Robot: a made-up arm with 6 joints. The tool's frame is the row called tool.
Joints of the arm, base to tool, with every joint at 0 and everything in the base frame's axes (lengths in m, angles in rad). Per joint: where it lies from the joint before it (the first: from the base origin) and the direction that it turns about. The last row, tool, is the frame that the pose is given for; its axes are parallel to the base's.
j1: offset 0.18 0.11 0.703 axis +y
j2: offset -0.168 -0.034 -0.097 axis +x
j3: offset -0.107 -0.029 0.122 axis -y
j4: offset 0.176 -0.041 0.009 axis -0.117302 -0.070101 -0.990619
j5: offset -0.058 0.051 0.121 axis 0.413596 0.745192 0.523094
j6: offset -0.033 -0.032 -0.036 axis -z
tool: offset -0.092 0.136 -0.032
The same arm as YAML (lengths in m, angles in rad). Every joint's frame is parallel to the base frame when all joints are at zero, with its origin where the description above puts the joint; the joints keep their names.
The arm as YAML. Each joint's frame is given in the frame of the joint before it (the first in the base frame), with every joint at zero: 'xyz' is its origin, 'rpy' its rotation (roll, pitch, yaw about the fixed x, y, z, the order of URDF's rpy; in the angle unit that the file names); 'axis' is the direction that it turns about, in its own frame. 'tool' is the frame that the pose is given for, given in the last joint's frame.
units:
  length: m
  angle: rad
joints:
  - name: j1
    type: revolute
    origin:
      xyz: [0.18, 0.11, 0.703]
      rpy: [0.0, 0.0, 0.0]
    axis: [0.0, 1.0, 0.0]
  - name: j2
    type: revolute
    origin:
      xyz: [-0.168, -0.034, -0.097]
      rpy: [0.0, 0.0, 0.0]
    axis: [1.0, 0.0, 0.0]
  - name: j3
    type: revolute
    origin:
      xyz: [-0.107, -0.029, 0.122]
      rpy: [0.0, 0.0, 0.0]
    axis: [0.0, -1.0, 0.0]
  - name: j4
    type: revolute
    origin:
      xyz: [0.176, -0.041, 0.009]
      rpy: [0.0, 0.0, 0.0]
    axis: [-0.117302, -0.070101, -0.990619]
  - name: j5
    type: revolute
    origin:
      xyz: [-0.058, 0.051, 0.121]
      rpy: [0.0, 0.0, 0.0]
    axis: [0.413596, 0.745192, 0.523094]
  - name: j6
    type: revolute
    origin:
      xyz: [-0.033, -0.032, -0.036]
      rpy: [0.0, 0.0, 0.0]
    axis: [0.0, 0.0, -1.0]
tool:
  origin:
    xyz: [-0.092, 0.136, -0.032]
    rpy: [0.0, 0.0, 0.0]

